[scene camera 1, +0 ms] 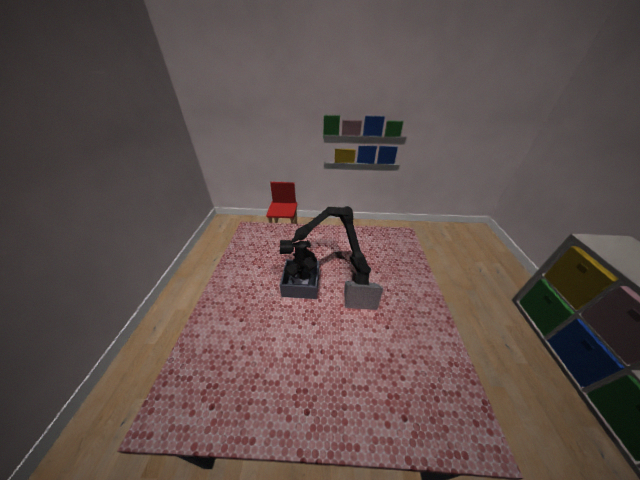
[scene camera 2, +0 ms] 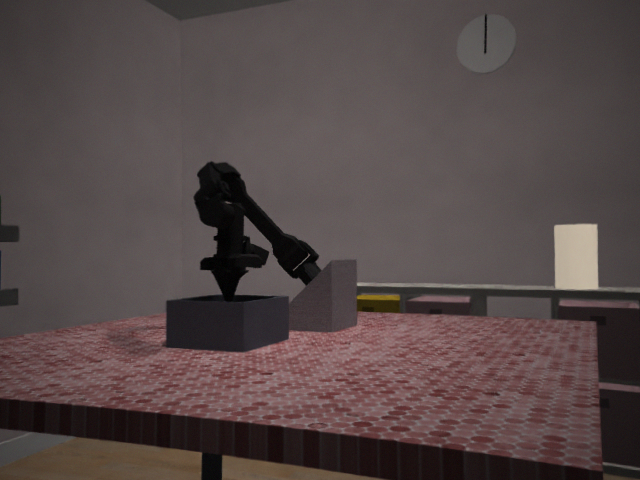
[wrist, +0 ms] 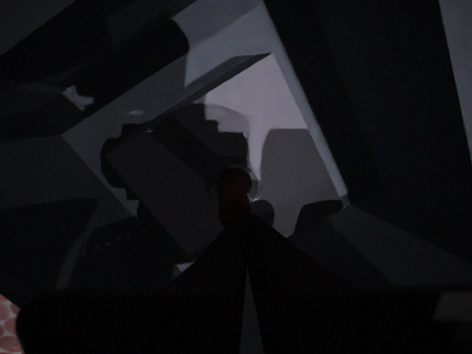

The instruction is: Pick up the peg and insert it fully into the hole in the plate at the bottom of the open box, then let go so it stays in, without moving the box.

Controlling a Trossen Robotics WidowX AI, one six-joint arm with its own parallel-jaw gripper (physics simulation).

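Frame: origin at the arm's base, x ahead, y left, z up, level; centimetres.
Where they show: gripper, fingertip midpoint: [scene camera 1: 299,273] [wrist: 245,224]; arm's base, link origin: [scene camera 1: 362,283] [scene camera 2: 319,284].
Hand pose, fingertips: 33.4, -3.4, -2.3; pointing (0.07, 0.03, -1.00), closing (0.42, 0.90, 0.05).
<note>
Each offset is from my fingertips to the top centre of the thing, as dx, dy, dz. Level surfaces: height alone.
The open grey-blue box @[-0.4, -0.1, +0.9] [scene camera 1: 299,291] [scene camera 2: 206,324] [wrist: 415,245] stands on the table. In the wrist view a light plate @[-0.4, -0.1, -2.8] [wrist: 282,102] lies at its bottom, partly in shadow. The dark orange peg @[-0.4, -0.2, -0.1] [wrist: 233,200] shows at the round hole's rim, just beyond the fingertips; how deep it sits is too dark to tell. The peg does not show in the scene views. My gripper [scene camera 1: 305,277] [scene camera 2: 229,298] [wrist: 245,224] points down into the box. Its fingers are shut together with nothing between them, and their tips overlap the peg's near end in the wrist view.
The arm's grey wedge-shaped base [scene camera 1: 362,296] [scene camera 2: 338,297] stands beside the box. The box walls surround the fingertips closely. The patterned red-pink table top @[dz -8.9] [scene camera 1: 310,372] [scene camera 2: 387,377] carries both. A red chair [scene camera 1: 282,201] stands beyond the table's far edge.
</note>
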